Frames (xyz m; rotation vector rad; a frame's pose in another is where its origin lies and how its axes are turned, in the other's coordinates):
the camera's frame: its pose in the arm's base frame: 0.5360 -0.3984 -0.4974 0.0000 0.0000 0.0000
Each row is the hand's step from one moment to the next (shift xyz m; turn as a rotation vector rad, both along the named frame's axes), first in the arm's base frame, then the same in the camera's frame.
Working: the arm's base frame: its pose in the camera's frame: -0.5360 0.3984 0.4974 0.0000 0.0000 0.0000

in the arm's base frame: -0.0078 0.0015 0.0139 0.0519 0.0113 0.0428
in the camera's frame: -0.0078 0.0015 0.0139 0.0519 0.0113 0.0428
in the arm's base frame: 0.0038 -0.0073 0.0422 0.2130 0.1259 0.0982
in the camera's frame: 0.0038 -0.0073 0.0422 0.2130 0.1259 0.0982
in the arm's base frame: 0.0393 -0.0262 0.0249 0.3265 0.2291 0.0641
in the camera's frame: 0.0393 -0.0262 0.0249 0.3265 0.2291 0.0641
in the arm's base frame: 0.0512 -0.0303 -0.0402 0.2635 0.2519 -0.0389
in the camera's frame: 0.0512 -0.0303 -0.0402 0.2635 0.2519 -0.0389
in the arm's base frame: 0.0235 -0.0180 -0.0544 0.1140 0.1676 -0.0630
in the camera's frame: 0.0235 -0.0180 -0.0544 0.1140 0.1676 -0.0630
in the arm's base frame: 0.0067 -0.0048 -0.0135 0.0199 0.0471 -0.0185
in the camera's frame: 0.0067 -0.0048 -0.0135 0.0199 0.0471 -0.0185
